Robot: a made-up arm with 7 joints.
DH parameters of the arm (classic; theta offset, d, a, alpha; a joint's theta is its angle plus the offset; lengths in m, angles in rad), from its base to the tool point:
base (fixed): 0 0 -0.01 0
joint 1: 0 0.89 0 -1.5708
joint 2: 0 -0.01 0.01 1.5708
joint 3: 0 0.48 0.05 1.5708
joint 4: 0 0.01 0.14 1.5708
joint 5: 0 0.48 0.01 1.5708
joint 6: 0 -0.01 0.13 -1.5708
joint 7: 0 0.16 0.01 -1.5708
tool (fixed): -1.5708 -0.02 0 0
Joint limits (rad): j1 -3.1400..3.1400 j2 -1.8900..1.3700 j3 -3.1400..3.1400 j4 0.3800..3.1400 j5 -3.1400..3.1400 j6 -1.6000..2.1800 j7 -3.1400..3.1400
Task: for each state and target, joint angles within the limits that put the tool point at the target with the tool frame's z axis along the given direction. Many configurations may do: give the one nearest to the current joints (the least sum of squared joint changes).
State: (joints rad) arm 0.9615 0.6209 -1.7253 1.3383 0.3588 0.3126 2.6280
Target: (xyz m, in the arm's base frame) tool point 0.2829 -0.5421 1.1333 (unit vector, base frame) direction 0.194 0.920 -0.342
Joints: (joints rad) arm 0.9100 0.4502 -2.0643 0.8439 0.1591 0.8354 2.1202
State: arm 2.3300 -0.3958 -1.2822 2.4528 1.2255 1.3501 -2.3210
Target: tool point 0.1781 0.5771 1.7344 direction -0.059 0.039 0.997
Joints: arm 2.3614 0.0014 -1.2437 2.0253 1.2900 1.1847 -2.6395
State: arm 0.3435 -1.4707 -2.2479 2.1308 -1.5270 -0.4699 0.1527
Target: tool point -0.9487 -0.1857 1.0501 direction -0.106 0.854 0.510
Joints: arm -0.0160 -1.5501 -2.0412 2.6761 -1.4585 -1.0894 -0.3788
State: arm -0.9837 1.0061 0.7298 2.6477 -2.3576 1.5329 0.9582
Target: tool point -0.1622 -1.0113 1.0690 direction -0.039 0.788 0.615
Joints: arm -1.4463 1.3312 0.9935 3.1400 -2.0952 2.1532 0.8344
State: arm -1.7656 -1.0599 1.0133 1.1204 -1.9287 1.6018 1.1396
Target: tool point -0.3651 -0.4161 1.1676 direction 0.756 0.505 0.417
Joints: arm -2.3836 -0.1430 0.4729 0.6290 -1.9040 2.1624 1.6123
